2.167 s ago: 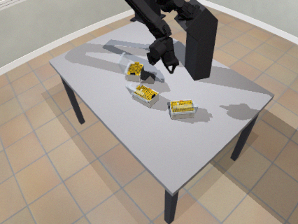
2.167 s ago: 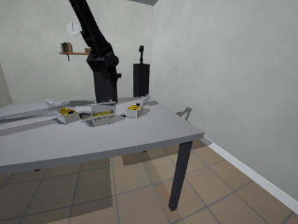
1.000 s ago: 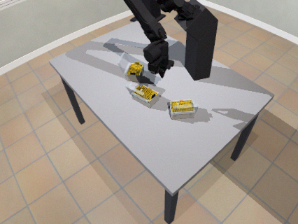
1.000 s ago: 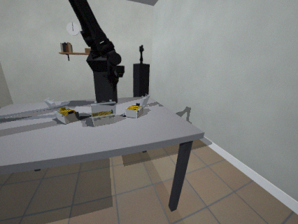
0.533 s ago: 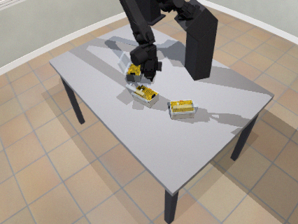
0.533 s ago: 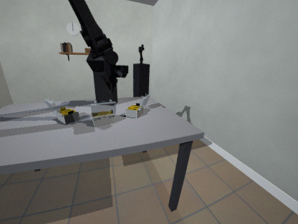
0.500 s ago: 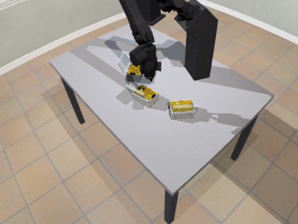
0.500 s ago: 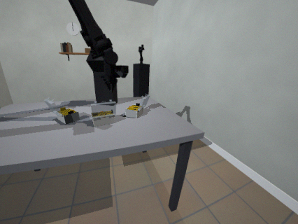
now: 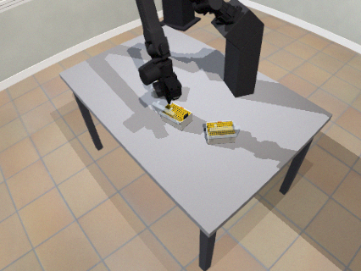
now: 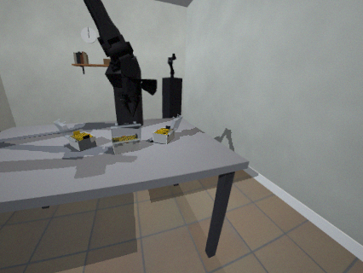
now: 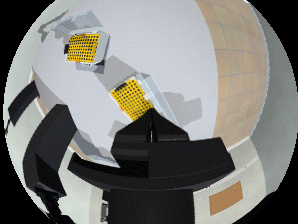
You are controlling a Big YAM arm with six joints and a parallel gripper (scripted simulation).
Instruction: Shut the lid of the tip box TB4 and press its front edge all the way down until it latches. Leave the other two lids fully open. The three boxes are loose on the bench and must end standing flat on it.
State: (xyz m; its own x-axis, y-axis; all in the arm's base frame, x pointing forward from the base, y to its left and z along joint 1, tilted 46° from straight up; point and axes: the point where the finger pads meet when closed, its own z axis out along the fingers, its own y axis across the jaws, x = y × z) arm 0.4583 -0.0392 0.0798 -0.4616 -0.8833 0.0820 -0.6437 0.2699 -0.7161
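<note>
Now: hand 10 mm past the lid, 20 mm to the left of it and 80 mm above it.
</note>
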